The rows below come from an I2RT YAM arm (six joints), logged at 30 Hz.
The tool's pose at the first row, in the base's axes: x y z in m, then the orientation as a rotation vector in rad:
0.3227 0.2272 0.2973 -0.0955 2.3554 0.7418
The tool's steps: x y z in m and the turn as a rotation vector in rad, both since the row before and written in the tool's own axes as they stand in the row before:
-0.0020 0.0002 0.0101 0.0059 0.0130 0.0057
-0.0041 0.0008 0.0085 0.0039 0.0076 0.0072
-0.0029 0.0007 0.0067 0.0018 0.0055 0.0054
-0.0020 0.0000 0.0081 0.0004 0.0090 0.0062
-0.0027 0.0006 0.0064 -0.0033 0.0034 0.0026
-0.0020 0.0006 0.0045 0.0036 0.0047 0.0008
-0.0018 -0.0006 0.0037 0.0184 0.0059 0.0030
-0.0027 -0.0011 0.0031 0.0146 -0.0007 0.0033
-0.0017 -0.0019 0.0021 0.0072 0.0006 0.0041
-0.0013 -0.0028 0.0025 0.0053 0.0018 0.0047
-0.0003 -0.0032 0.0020 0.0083 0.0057 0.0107
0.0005 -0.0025 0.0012 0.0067 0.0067 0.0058
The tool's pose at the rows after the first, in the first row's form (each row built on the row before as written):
0.3300 0.2325 0.2923 -0.0914 2.3710 0.7390
0.3378 0.2372 0.2898 -0.0842 2.3811 0.7387
0.3437 0.2410 0.2876 -0.0792 2.3881 0.7398
0.3498 0.2450 0.2836 -0.0751 2.3980 0.7433
0.3553 0.2486 0.2813 -0.0747 2.4006 0.7489
0.3592 0.2512 0.2798 -0.0741 2.4065 0.7455
0.3628 0.2524 0.2781 -0.0653 2.4192 0.7254
0.3669 0.2527 0.2770 -0.0552 2.4242 0.7091
0.3698 0.2519 0.2756 -0.0476 2.4280 0.7023
0.3728 0.2506 0.2733 -0.0404 2.4324 0.6982
0.3747 0.2488 0.2706 -0.0261 2.4425 0.6936
0.3754 0.2473 0.2683 -0.0187 2.4522 0.6889

